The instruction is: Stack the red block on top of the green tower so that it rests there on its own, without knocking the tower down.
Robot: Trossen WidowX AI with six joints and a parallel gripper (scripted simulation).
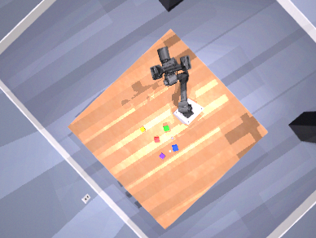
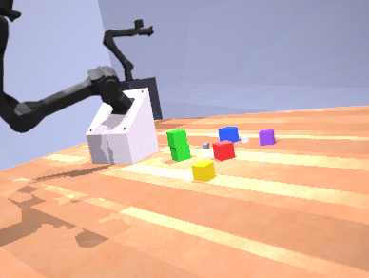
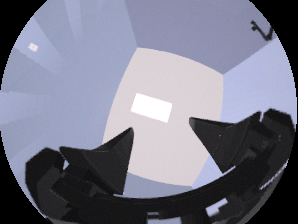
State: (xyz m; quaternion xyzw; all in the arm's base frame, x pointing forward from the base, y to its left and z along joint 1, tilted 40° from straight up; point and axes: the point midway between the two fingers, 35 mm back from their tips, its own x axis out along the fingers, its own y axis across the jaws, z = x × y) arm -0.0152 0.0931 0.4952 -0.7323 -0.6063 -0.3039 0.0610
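Right now my gripper tip is 30 cm short of the red block, 26 cm to the right of it and 61 cm above it. Round my gripper tip: purple cube 36 cm ahead, 40 cm to the left, 61 cm below; then yellow cube 34 cm ahead, 11 cm to the left, 61 cm below; then blue cube 22 cm ahead, 41 cm to the left, 61 cm below.
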